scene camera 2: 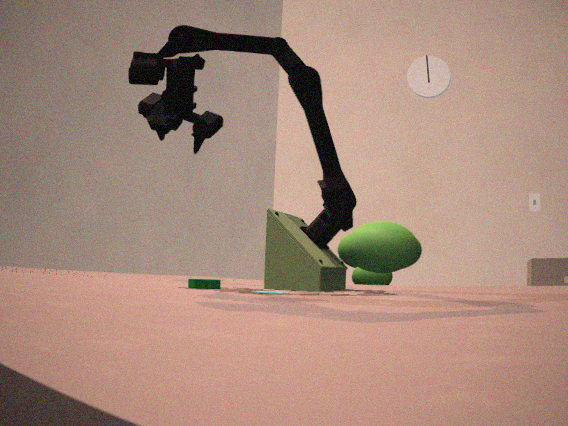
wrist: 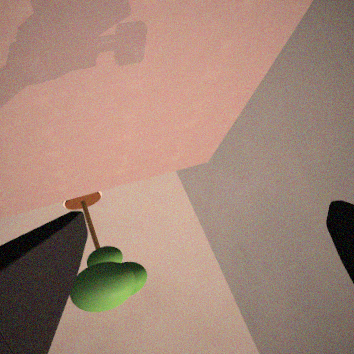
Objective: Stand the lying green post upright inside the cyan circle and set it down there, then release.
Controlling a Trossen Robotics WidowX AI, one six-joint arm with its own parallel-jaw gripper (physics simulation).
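Pixels of known places: gripper, between the fingertips: (scene camera 2: 178,146) (wrist: 208,218); arm's base, origin of its link: (scene camera 2: 314,238).
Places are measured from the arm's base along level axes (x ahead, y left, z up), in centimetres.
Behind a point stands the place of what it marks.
Note:
The green post (scene camera 2: 204,284) @[y -10.0, x 27.6, z -10.2 cm] lies on its side on the pink table in the scene view, left of the arm's base. The cyan circle (scene camera 2: 269,292) @[y 1.4, x 25.6, z -10.9 cm] shows as a thin flat sliver on the table, right of the post and close to the front of the base. My gripper (scene camera 2: 178,145) @[y -26.3, x 15.9, z 18.6 cm] (wrist: 208,218) @[y -26.3, x 15.9, z 18.6 cm] is open and empty, with its fingers wide apart, high above the table and above the post's side of the scene. The post and the circle do not show in the wrist view.
The olive wedge base (scene camera 2: 292,260) @[y -0.2, x 11.7, z -5.1 cm] of the arm stands right of the circle. A plant with round green foliage (scene camera 2: 380,247) (wrist: 102,287) is behind the table. The pink table (scene camera 2: 300,360) @[y 26.5, x 77.3, z -11.0 cm] (wrist: 125,125) @[y -32.9, x -20.4, z -11.0 cm] carries the arm's shadow. A clock (scene camera 2: 428,87) hangs on the wall.

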